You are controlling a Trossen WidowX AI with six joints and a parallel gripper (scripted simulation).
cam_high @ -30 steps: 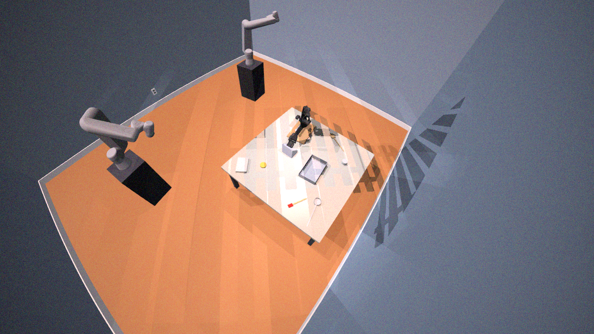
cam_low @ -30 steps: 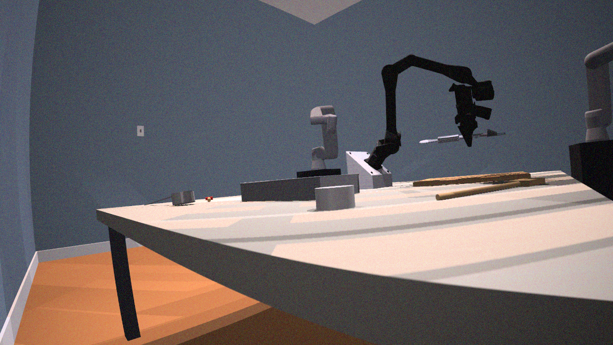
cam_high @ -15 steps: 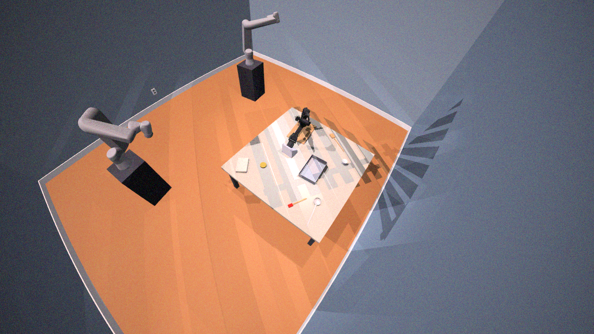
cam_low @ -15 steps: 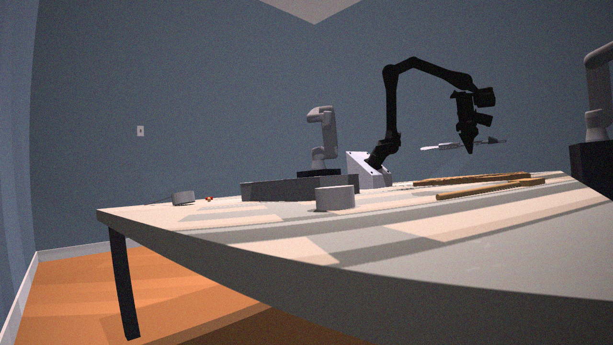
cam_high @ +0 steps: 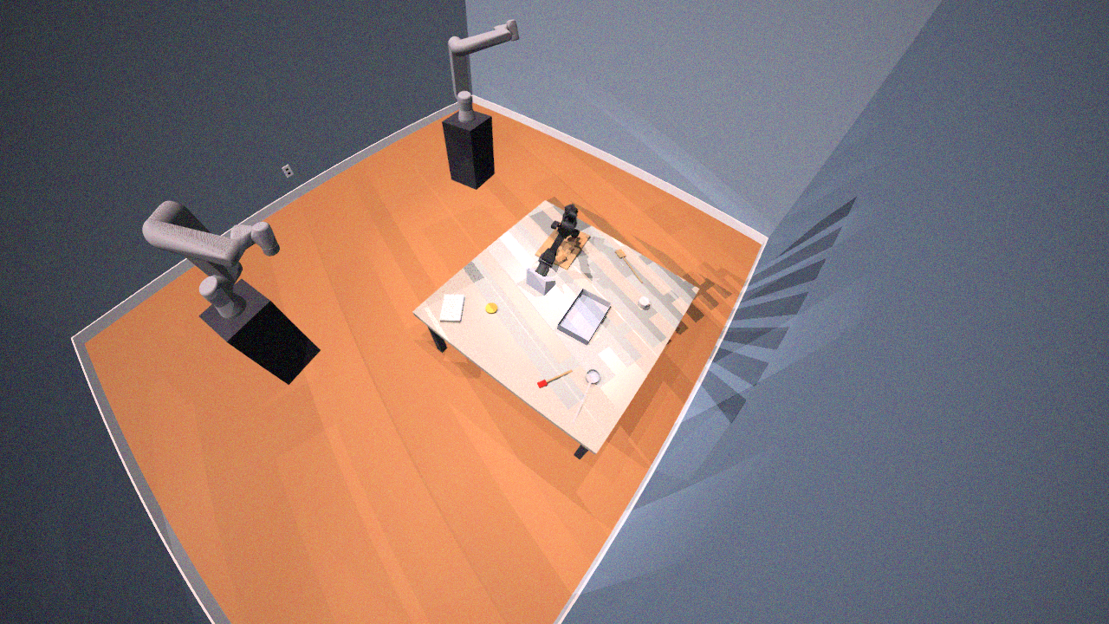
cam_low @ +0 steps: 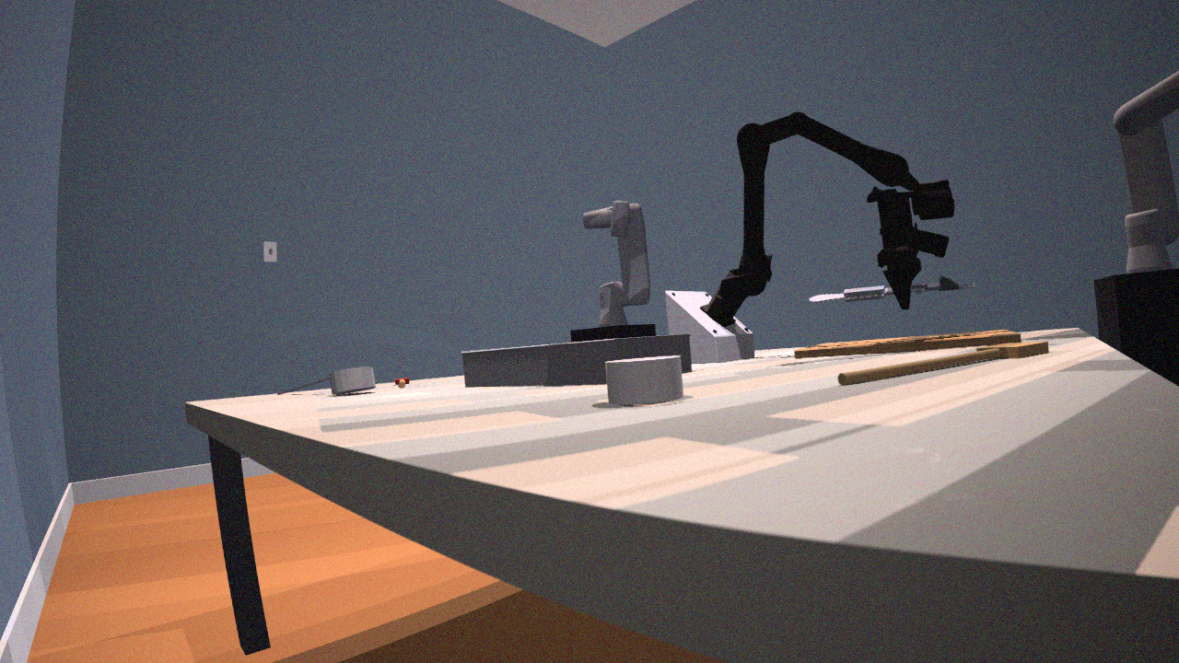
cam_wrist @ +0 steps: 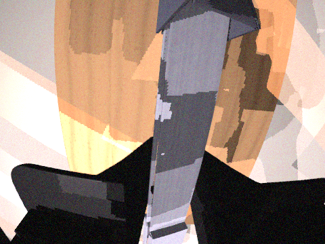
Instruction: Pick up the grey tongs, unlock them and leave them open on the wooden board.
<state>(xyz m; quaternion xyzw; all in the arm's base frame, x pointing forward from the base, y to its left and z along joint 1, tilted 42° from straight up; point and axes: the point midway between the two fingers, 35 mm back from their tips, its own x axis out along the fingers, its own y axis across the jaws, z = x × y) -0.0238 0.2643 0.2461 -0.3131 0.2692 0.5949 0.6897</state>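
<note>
My gripper tip is 60 mm above the wooden board. Also, from my gripper tip: roasting tin (450 mm to the right, 380 mm ahead, 40 mm below); yellow disc (680 mm to the right, 120 mm behind, 60 mm below).
</note>
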